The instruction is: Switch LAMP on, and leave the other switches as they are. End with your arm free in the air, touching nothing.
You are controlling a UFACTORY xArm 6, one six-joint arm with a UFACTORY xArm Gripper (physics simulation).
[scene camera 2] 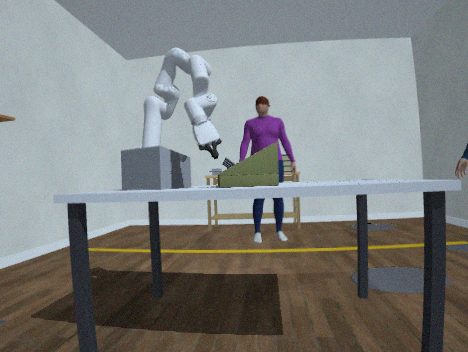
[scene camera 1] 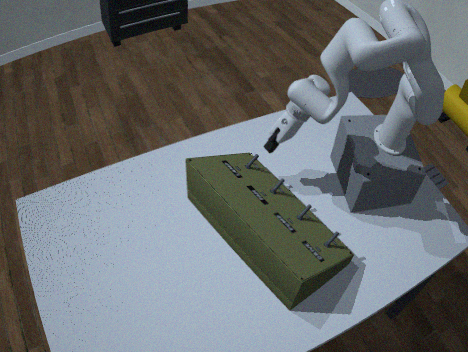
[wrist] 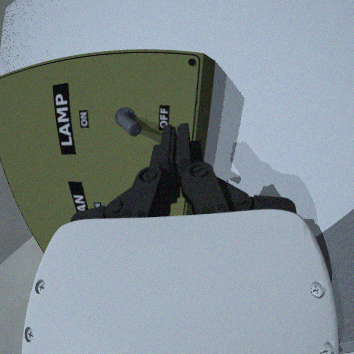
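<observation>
On an olive sloped switch box, (wrist: pixel 71 154) and (scene camera 1: pixel 242 178) are the same spot.
</observation>
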